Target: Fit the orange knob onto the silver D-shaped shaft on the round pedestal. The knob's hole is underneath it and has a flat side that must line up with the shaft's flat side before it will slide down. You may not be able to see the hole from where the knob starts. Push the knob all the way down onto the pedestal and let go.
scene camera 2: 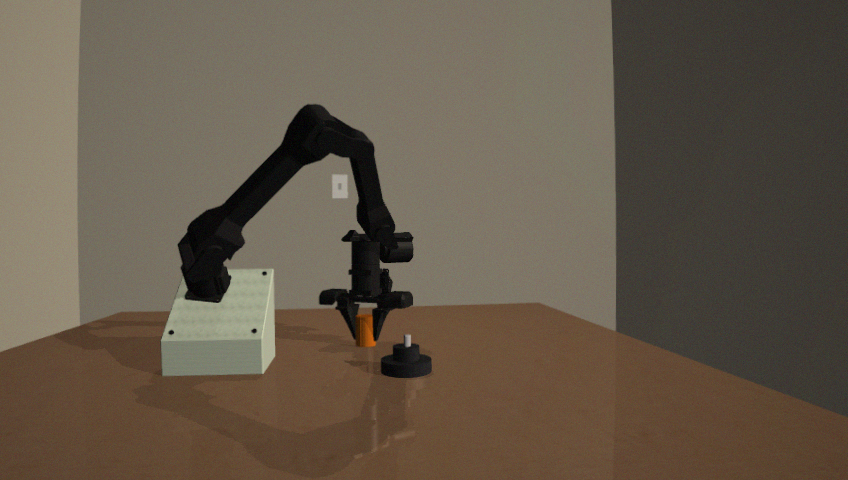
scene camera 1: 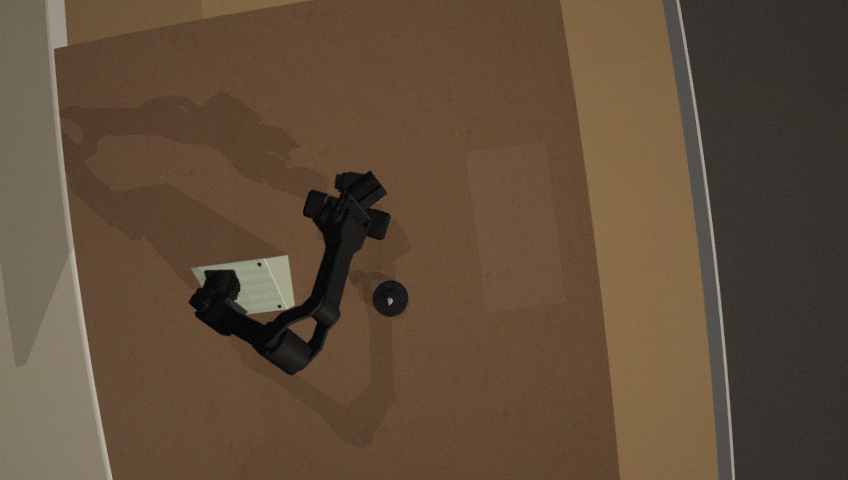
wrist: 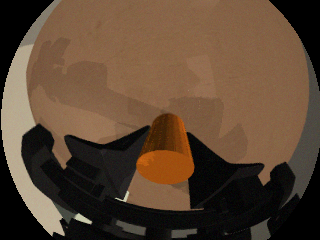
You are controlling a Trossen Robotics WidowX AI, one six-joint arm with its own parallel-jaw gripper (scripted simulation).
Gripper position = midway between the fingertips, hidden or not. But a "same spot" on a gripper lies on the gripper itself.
Scene:
my gripper: scene camera 2; scene camera 1; wrist 167, 132
same spot on black round pedestal: (scene camera 1: 390, 298) = (scene camera 2: 408, 335)
same spot on my gripper: (scene camera 1: 380, 220) = (scene camera 2: 402, 292)

